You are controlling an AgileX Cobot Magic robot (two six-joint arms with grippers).
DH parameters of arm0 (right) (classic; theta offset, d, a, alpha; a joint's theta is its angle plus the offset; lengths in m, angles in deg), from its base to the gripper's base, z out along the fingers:
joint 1: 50.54 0.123 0 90
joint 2: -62.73 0 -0.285 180
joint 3: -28.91 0 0.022 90
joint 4: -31.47 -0.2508 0 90
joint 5: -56.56 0 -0.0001 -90
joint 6: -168.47 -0.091 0 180
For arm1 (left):
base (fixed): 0 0 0 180
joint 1: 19.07 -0.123 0 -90
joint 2: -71.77 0 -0.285 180
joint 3: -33.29 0 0.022 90
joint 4: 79.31 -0.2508 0 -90
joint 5: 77.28 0 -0.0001 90
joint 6: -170.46 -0.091 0 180
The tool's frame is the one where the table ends.
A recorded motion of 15 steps. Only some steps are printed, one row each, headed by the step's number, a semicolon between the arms.
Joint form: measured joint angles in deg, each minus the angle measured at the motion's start. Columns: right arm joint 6, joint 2, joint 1, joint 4, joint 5, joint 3; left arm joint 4, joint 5, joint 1, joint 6, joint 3, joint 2.
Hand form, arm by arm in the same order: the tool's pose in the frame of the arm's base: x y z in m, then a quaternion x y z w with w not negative. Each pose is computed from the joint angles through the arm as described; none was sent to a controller.
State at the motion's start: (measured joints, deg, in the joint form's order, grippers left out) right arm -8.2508 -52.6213 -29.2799 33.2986 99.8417 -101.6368; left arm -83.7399 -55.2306 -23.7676 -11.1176 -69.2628 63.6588
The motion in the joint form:
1: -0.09 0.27 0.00 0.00 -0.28 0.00; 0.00 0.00 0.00 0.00 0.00 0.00
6: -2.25 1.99 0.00 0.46 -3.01 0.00; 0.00 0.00 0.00 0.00 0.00 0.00
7: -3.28 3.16 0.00 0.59 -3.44 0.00; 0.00 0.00 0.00 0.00 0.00 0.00
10: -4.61 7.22 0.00 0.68 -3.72 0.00; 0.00 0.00 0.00 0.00 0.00 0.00
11: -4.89 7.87 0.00 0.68 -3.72 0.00; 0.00 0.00 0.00 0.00 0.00 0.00
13: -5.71 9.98 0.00 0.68 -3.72 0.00; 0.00 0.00 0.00 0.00 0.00 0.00
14: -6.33 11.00 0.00 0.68 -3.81 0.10; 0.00 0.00 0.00 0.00 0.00 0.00
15: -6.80 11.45 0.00 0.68 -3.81 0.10; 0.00 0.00 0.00 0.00 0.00 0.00
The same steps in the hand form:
1: 0.2662 0.1057 0.0976 -0.19990 0.84946 0.08044 0.48165; 0.0525 0.0070 0.1770 -0.00162 0.80665 0.06511 0.58743
6: 0.2645 0.1054 0.1025 -0.18866 0.85642 0.08834 0.47239; 0.0525 0.0070 0.1770 -0.00162 0.80665 0.06511 0.58743
7: 0.2645 0.1055 0.1077 -0.18152 0.85477 0.09356 0.47714; 0.0525 0.0070 0.1770 -0.00162 0.80665 0.06511 0.58743
10: 0.2646 0.1057 0.1275 -0.16963 0.84039 0.10402 0.50413; 0.0525 0.0070 0.1770 -0.00162 0.80665 0.06511 0.58743
11: 0.2645 0.1056 0.1308 -0.16709 0.83791 0.10610 0.50866; 0.0525 0.0070 0.1770 -0.00162 0.80665 0.06511 0.58743
13: 0.2641 0.1055 0.1412 -0.15955 0.82949 0.11255 0.52328; 0.0525 0.0070 0.1770 -0.00162 0.80665 0.06511 0.58743
14: 0.2633 0.1051 0.1458 -0.15447 0.82649 0.11648 0.52866; 0.0525 0.0070 0.1770 -0.00162 0.80665 0.06511 0.58743
15: 0.2631 0.1051 0.1480 -0.15076 0.82501 0.11927 0.53142; 0.0525 0.0070 0.1770 -0.00162 0.80665 0.06511 0.58743

